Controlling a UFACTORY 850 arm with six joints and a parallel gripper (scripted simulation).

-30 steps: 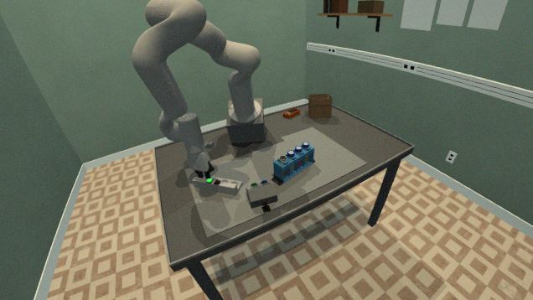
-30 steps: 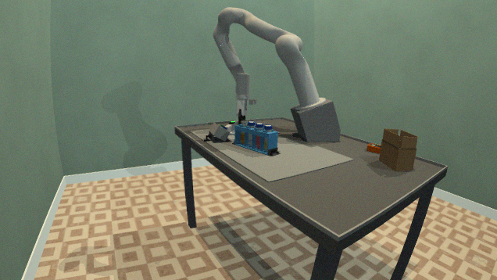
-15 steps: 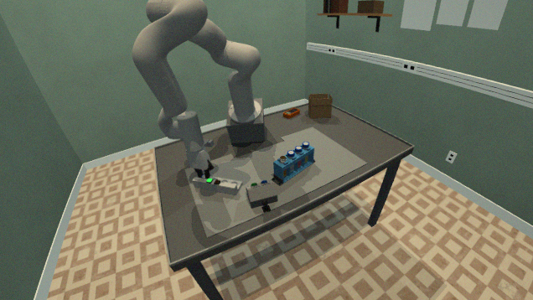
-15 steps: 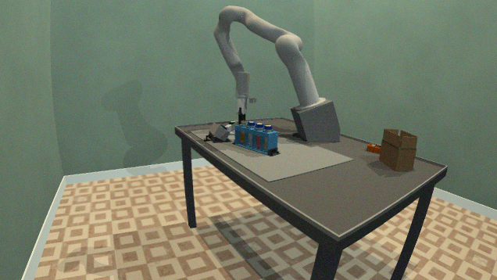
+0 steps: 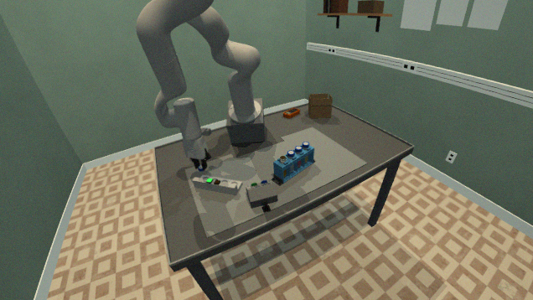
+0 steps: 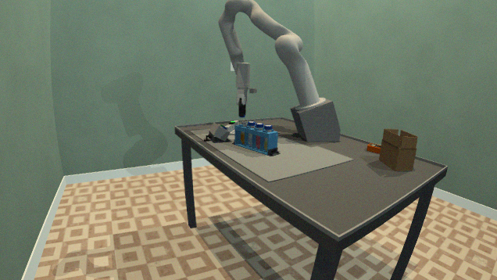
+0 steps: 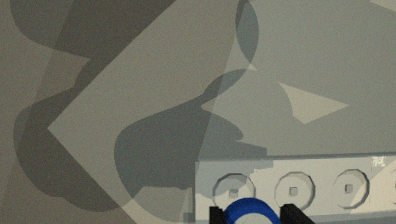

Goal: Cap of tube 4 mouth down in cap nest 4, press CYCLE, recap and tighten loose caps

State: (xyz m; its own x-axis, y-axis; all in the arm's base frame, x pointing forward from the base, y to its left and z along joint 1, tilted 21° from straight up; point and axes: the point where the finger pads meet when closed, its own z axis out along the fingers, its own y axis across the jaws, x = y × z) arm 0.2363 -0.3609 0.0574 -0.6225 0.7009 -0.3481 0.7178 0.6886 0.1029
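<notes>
Right now my hand is 240 mm short of the blue key, 200 mm to the right of it and 40 mm above it. From my hand the other things lie so: blue cap marked 4 (20 mm below); then green key (230 mm ahead, 150 mm to the left, 40 mm below); then grey key housing (250 mm ahead, 170 mm to the left, 50 mm below).
</notes>
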